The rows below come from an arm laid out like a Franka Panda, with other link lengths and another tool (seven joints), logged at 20 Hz.
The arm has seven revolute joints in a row. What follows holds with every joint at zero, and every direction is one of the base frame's.
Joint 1 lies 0.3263 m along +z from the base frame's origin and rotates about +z.
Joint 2 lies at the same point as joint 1 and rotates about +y.
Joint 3 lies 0.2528 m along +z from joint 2 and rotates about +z.
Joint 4 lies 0.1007 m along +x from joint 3 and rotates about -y.
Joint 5 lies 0.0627 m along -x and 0.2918 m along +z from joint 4 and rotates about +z.
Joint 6 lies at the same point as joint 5 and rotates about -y.
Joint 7 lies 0.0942 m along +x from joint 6 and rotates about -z.
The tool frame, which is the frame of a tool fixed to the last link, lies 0.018 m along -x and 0.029 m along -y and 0.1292 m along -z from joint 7; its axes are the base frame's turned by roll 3.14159, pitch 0.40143 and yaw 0.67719 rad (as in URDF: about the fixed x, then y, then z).
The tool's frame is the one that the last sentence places.
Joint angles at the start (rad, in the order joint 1, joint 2, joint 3, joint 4, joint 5, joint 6, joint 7):
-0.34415, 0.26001, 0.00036, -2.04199, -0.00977, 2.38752, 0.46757
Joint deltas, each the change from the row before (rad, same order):
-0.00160, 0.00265, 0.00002, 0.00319, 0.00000, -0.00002, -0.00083
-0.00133, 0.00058, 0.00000, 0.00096, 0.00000, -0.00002, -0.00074
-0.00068, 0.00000, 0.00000, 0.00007, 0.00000, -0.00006, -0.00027
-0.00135, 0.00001, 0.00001, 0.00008, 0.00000, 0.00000, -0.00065
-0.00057, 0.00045, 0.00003, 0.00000, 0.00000, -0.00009, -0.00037
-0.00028, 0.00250, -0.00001, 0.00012, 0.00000, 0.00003, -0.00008
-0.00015, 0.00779, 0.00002, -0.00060, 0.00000, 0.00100, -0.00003
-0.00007, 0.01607, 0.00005, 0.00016, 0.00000, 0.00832, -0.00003
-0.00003, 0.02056, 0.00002, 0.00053, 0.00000, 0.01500, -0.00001
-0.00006, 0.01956, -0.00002, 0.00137, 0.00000, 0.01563, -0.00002
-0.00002, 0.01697, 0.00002, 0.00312, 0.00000, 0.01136, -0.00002
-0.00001, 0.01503, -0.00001, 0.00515, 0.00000, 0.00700, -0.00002
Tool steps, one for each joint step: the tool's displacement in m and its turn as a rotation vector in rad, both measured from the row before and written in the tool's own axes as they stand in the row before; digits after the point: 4 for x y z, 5 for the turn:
0.0006, 0.0009, 0.0001, 0.00008, 0.00047, 0.00078
0.0001, 0.0007, 0.0000, 0.00006, 0.00032, 0.00061
-0.0001, 0.0003, 0.0000, 0.00011, -0.00001, 0.00040
-0.0001, 0.0007, 0.0000, 0.00015, 0.00004, 0.00068
0.0000, 0.0003, 0.0003, 0.00014, -0.00054, 0.00012
0.0003, 0.0001, 0.0012, 0.00052, -0.00230, -0.00001
0.0008, -0.0001, 0.0040, 0.00151, -0.00721, -0.00059
0.0024, -0.0002, 0.0069, 0.00155, -0.00739, -0.00078
0.0035, -0.0001, 0.0083, 0.00107, -0.00488, -0.00059
0.0035, 0.0000, 0.0074, 0.00059, -0.00247, -0.00031
0.0030, 0.0000, 0.0060, 0.00055, -0.00241, -0.00035
0.0027, 0.0001, 0.0047, 0.00060, -0.00280, -0.00032

